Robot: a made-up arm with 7 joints. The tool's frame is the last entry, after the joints.
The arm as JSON. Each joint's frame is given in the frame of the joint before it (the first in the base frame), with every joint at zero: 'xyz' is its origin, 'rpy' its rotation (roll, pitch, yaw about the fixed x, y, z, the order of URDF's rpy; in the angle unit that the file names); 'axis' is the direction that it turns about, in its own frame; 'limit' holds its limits. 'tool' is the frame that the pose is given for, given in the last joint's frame.
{
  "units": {
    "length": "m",
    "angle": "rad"
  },
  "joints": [
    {
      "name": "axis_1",
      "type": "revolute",
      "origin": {
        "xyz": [
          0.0,
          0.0,
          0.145
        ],
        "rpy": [
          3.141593,
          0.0,
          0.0
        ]
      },
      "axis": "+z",
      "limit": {
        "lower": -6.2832,
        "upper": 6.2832
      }
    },
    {
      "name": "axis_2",
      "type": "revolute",
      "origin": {
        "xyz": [
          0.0,
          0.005,
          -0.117
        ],
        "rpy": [
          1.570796,
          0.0,
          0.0
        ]
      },
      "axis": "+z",
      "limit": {
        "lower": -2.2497,
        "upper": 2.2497
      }
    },
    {
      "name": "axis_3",
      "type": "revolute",
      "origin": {
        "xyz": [
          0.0,
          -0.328,
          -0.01
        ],
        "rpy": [
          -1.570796,
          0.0,
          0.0
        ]
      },
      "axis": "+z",
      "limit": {
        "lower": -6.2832,
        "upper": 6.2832
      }
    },
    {
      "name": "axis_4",
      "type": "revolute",
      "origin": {
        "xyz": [
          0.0,
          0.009,
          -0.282
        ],
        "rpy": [
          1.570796,
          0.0,
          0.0
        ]
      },
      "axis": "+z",
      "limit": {
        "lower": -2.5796,
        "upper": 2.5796
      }
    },
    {
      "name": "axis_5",
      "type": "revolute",
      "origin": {
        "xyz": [
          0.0,
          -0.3,
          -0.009
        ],
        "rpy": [
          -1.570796,
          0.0,
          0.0
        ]
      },
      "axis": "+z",
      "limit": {
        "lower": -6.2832,
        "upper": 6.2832
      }
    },
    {
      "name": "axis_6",
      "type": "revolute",
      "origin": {
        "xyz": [
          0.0,
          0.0,
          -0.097
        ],
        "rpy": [
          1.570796,
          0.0,
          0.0
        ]
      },
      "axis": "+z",
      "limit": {
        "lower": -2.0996,
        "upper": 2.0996
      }
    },
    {
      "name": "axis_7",
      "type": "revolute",
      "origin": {
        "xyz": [
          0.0,
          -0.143,
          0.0
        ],
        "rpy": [
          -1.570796,
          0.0,
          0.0
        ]
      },
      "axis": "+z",
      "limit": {
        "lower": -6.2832,
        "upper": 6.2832
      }
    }
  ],
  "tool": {
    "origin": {
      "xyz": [
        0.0,
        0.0,
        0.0
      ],
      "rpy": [
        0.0,
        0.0,
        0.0
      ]
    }
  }
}
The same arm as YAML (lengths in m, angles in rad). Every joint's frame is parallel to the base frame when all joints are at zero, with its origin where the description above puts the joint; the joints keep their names.
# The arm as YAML. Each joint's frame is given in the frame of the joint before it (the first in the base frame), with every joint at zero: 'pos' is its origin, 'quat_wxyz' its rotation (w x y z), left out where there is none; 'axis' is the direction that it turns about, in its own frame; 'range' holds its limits. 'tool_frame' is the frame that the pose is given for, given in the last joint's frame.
length_unit: m
angle_unit: rad
joints:
  - joint: axis_1
    pos: [0.0, 0.0, 0.145]
    axis: "-z"
    range: [-6.2832, 6.2832]
  - joint: axis_2
    pos: [0.0, -0.005, 0.117]
    axis: "+y"
    range: [-2.2497, 2.2497]
  - joint: axis_3
    pos: [0.0, -0.01, 0.328]
    axis: "-z"
    range: [-6.2832, 6.2832]
  - joint: axis_4
    pos: [0.0, -0.009, 0.282]
    axis: "+y"
    range: [-2.5796, 2.5796]
  - joint: axis_5
    pos: [0.0, -0.009, 0.3]
    axis: "-z"
    range: [-6.2832, 6.2832]
  - joint: axis_6
    pos: [0.0, 0.0, 0.097]
    axis: "+y"
    range: [-2.0996, 2.0996]
  - joint: axis_7
    pos: [0.0, 0.0, 0.143]
    axis: "-z"
    range: [-6.2832, 6.2832]
tool_frame:
  pos: [0.0, 0.0, 0.0]
  quat_wxyz: [0.0, 1.0, 0.0, 0.0]

